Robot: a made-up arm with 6 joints.
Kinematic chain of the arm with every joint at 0, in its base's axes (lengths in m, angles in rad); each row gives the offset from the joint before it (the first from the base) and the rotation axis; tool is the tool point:
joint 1: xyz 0 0 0.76 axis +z
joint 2: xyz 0.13 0 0 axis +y
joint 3: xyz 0 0 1.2 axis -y
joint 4: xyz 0 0 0.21 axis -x
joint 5: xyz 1.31 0 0 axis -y
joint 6: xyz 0.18 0 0 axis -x
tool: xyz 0 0 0
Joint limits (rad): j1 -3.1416..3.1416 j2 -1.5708..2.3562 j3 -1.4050..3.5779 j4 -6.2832..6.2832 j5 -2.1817..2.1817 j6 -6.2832..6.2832
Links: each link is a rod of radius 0.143 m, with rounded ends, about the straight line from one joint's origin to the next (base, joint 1, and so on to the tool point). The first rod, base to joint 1, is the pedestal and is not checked.
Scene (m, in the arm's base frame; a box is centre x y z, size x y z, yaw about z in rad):
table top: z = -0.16
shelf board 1: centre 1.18 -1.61 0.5 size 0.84 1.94 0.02 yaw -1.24
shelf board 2: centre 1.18 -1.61 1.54 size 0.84 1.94 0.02 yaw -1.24
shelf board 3: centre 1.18 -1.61 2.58 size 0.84 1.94 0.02 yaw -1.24
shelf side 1: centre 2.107 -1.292 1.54 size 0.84 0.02 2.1 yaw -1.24
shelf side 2: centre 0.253 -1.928 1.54 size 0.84 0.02 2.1 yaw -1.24
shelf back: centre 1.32 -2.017 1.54 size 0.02 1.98 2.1 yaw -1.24
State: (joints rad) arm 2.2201 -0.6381 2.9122 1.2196 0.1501 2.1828
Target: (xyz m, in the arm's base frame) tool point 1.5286 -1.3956 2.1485
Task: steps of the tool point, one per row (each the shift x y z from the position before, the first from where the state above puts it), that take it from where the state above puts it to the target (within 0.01 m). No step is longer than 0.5 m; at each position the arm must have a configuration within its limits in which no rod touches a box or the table.
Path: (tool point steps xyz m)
1: -0.0391 0.2476 0.0253
2: -0.0842 0.2455 0.0004
3: -0.1263 0.2338 -0.0256
4: 0.2375 -0.0581 0.3618
5: 0.1516 0.0315 0.4178
6: 0.0411 0.1072 0.4375
7: 0.1290 -0.2257 0.0479
8: 0.0829 -0.2392 -0.0011
9: 0.0297 -0.2390 -0.0468

